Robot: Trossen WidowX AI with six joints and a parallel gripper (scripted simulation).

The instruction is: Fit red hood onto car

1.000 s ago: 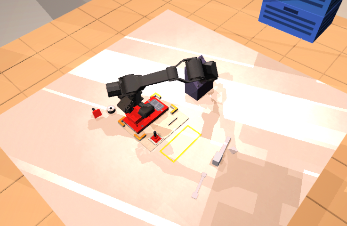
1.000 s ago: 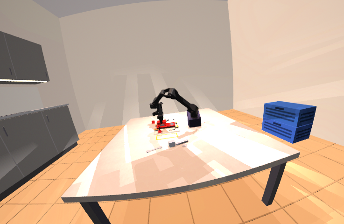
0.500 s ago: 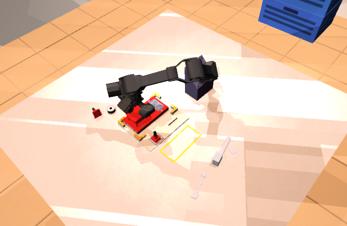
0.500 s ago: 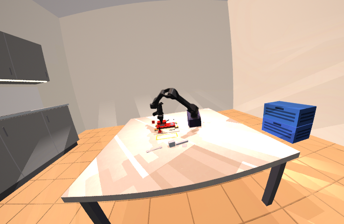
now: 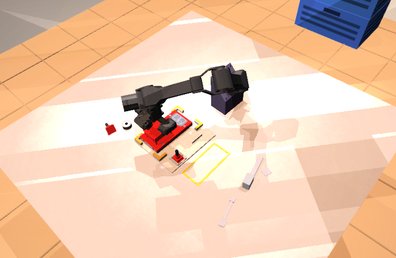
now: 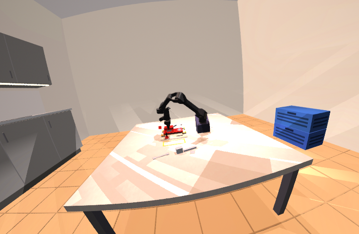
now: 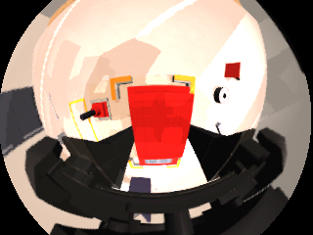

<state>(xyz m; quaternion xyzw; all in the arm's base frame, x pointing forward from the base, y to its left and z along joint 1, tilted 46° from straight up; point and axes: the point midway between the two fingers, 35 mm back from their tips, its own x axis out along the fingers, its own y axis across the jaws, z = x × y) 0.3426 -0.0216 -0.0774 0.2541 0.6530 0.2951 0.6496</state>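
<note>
Now: gripper tip 30 mm above the white engine block. Round my gripper tip: white wheel: 150 mm to the right, 60 mm ahead, 50 mm below; red hood: 10 mm above.
</note>
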